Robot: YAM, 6 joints.
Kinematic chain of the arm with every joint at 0, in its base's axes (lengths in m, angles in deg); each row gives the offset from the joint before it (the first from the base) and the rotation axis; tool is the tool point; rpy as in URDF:
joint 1: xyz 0 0 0.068 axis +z
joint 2: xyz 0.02 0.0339 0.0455 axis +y
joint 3: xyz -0.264 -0.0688 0 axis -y
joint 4: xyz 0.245 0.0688 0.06 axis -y
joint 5: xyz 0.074 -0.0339 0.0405 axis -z
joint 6: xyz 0.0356 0 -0.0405 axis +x
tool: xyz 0 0 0 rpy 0 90 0
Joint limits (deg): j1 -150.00..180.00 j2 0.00..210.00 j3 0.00..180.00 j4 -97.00..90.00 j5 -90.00..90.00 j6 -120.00..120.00
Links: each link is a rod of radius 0.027 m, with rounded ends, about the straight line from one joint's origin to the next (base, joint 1, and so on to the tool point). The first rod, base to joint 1, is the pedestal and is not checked.
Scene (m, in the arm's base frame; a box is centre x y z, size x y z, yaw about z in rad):
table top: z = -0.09
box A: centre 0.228 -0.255 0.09 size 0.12 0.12 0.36 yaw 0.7
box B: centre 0.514 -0.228 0 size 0.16 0.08 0.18 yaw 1.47
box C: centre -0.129 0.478 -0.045 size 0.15 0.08 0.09 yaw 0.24
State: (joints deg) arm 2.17 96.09 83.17 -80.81 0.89 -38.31
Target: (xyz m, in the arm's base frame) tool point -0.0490 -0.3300 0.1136
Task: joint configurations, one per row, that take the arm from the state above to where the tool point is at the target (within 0.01 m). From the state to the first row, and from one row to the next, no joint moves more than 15 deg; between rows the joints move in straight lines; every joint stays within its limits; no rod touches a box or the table.
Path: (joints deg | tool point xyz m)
1: -7.96 90.03 69.31 -80.28 -6.91 -47.29 | 0.2478 -0.0303 0.2396
2: -18.09 83.97 55.45 -79.75 -14.72 -56.26 | 0.1950 -0.0542 0.2088
3: -28.22 77.91 41.58 -79.22 -22.52 -65.24 | 0.1400 -0.0596 0.1784
4: -38.35 71.84 27.72 -78.68 -30.33 -74.21 | 0.0885 -0.0471 0.1488
5: -48.48 65.78 13.86 -78.15 -38.13 -83.19 | 0.0459 -0.0186 0.1204
6: -58.61 59.72 0.00 -77.62 -45.93 -92.16 | 0.0164 0.0222 0.0932
7: -65.05 70.17 13.17 -76.74 -36.45 -83.19 | 0.0374 -0.0303 0.1149
8: -71.50 80.61 26.34 -75.85 -26.97 -74.21 | 0.0472 -0.0903 0.1293
9: -77.94 91.06 39.52 -74.97 -17.48 -65.24 | 0.0439 -0.1543 0.1362
10: -84.39 101.51 52.69 -74.08 -8.00 -56.26 | 0.0264 -0.2183 0.1356
11: -90.84 111.95 65.86 -73.20 1.48 -47.29 | -0.0050 -0.2782 0.1279
12: -97.28 122.40 79.03 -72.31 10.97 -38.31 | -0.0490 -0.3300 0.1136

